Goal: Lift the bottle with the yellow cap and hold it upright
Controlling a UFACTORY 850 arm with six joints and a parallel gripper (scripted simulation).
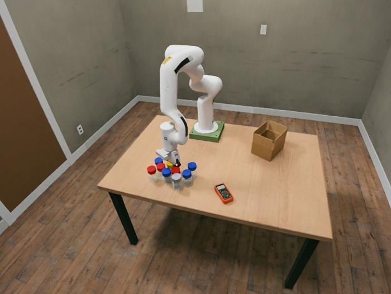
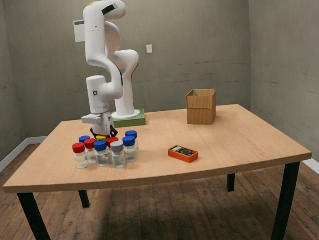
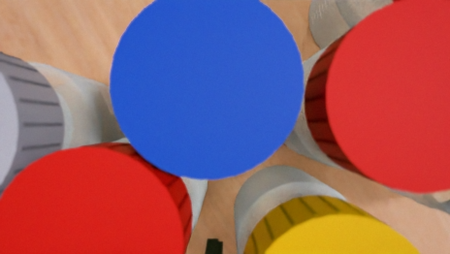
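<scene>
The yellow-capped bottle is 1 cm to the right of my hand, 1 cm below it and 1 cm ahead of it. The rest, counted from my hand: orange multimeter 34 cm to the left, 10 cm ahead, 4 cm below; grey-capped bottle 12 cm ahead, 6 cm to the left, 1 cm below.
</scene>
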